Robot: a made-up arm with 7 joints. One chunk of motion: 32 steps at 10 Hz.
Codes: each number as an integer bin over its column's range. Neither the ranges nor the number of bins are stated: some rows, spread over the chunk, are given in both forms.
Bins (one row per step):
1: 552 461 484 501 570 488 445
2: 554 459 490 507 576 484 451
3: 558 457 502 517 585 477 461
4: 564 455 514 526 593 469 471
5: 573 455 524 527 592 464 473
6: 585 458 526 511 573 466 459
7: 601 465 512 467 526 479 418
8: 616 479 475 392 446 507 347
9: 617 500 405 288 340 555 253
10: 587 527 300 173 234 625 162
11: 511 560 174 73 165 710 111
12: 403 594 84 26 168 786 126
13: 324 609 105 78 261 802 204
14: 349 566 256 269 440 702 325
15: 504 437 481 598 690 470 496
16: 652 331 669 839 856 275 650
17: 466 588 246 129 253 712 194
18: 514 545 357 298 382 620 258
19: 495 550 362 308 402 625 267
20: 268 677 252 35 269 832 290
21: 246 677 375 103 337 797 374
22: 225 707 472 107 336 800 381
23: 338 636 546 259 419 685 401
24: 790 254 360 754 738 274 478
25: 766 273 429 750 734 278 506
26: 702 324 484 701 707 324 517
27: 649 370 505 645 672 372 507
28: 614 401 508 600 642 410 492
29: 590 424 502 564 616 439 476
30: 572 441 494 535 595 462 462
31: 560 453 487 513 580 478 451
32: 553 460 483 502 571 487 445
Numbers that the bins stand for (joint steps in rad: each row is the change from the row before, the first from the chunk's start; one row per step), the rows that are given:
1: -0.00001 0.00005 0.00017 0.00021 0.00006 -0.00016 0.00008
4: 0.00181 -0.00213 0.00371 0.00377 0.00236 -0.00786 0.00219
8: 0.00973 0.00657 -0.00089 -0.01528 -0.01236 0.00754 -0.00786
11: -0.00625 0.03592 -0.03645 -0.06062 -0.04048 0.08984 -0.02700
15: -0.00732 -0.00865 -0.00019 0.01400 0.01207 -0.00746 0.00422
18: -0.00579 0.03049 -0.01483 -0.02864 -0.01876 0.05335 -0.01508
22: -0.04977 0.08919 -0.00125 -0.05579 -0.02337 0.12632 -0.00511
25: 0.03255 -0.06808 -0.00633 0.03561 0.01647 -0.08530 0.00503
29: 0.00577 -0.01336 0.00230 0.00917 0.00466 -0.02003 0.00259
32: 0.00014 -0.00031 0.00005 0.00036 0.00016 -0.00057 0.00008
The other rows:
2: 0.00029 -0.00068 0.00088 0.00107 0.00066 -0.00178 0.00057
3: 0.00090 -0.00140 0.00230 0.00249 0.00156 -0.00462 0.00138
5: 0.00318 -0.00213 0.00489 0.00391 0.00226 -0.00989 0.00235
6: 0.00501 -0.00104 0.00513 0.00163 0.00036 -0.00908 0.00122
7: 0.00744 0.00150 0.00348 -0.00462 -0.00435 -0.00381 -0.00211
9: 0.00988 0.01418 -0.00916 -0.03006 -0.02297 0.02700 -0.01549
10: 0.00531 0.02396 -0.02156 -0.04641 -0.03358 0.05538 -0.02286
12: -0.02268 0.04824 -0.04708 -0.06730 -0.04018 0.12065 -0.02578
13: -0.03470 0.05368 -0.04460 -0.05991 -0.03087 0.12714 -0.01946
14: -0.03090 0.03810 -0.02676 -0.03276 -0.01296 0.08659 -0.00965
16: 0.01520 -0.04706 0.02202 0.04826 0.02869 -0.08651 0.01670
17: -0.01310 0.04607 -0.02794 -0.05266 -0.03167 0.09065 -0.02027
19: -0.00868 0.03230 -0.01424 -0.02722 -0.01676 0.05538 -0.01435
20: -0.04322 0.07832 -0.02723 -0.06603 -0.03007 0.13930 -0.01249
21: -0.04657 0.07832 -0.01271 -0.05636 -0.02327 0.12511 -0.00568
23: -0.03257 0.06346 0.00749 -0.03419 -0.01506 0.07970 -0.00349
24: 0.03620 -0.07496 -0.01448 0.03618 0.01687 -0.08692 0.00276
26: 0.02281 -0.04959 0.00017 0.02864 0.01377 -0.06665 0.00592
27: 0.01475 -0.03293 0.00265 0.02068 0.01027 -0.04719 0.00511
28: 0.00942 -0.02169 0.00300 0.01429 0.00726 -0.03178 0.00389
30: 0.00303 -0.00720 0.00135 0.00505 0.00256 -0.01070 0.00146
31: 0.00121 -0.00285 0.00052 0.00192 0.00106 -0.00422 0.00057

